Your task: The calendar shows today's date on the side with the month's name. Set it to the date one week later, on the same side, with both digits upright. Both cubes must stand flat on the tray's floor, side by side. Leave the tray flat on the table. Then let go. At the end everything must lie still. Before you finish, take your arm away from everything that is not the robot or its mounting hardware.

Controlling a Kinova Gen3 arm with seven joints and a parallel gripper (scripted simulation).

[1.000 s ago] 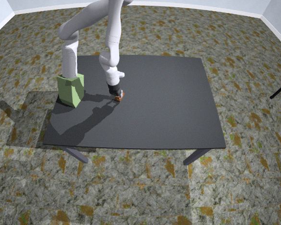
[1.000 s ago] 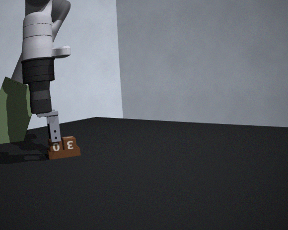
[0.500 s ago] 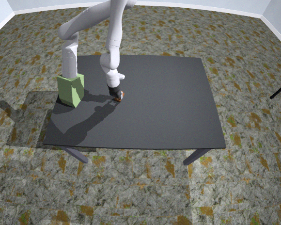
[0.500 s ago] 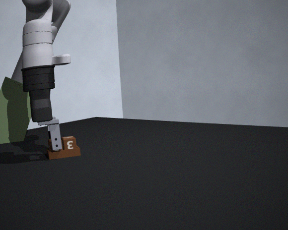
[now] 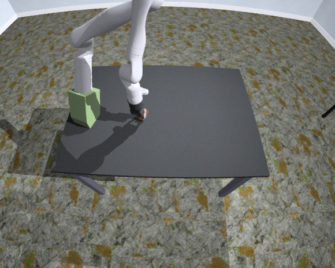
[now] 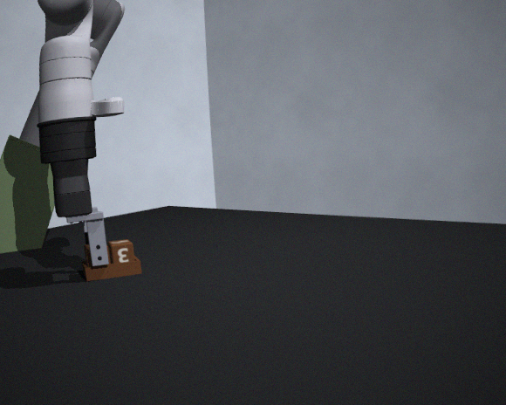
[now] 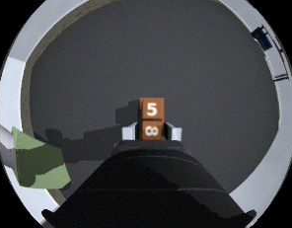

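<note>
Now: hand 30 mm above the brown calendar tray and 20 mm to the right of it. Round my hand: cube (30 mm to the left, 10 mm below, 10 mm ahead).
</note>
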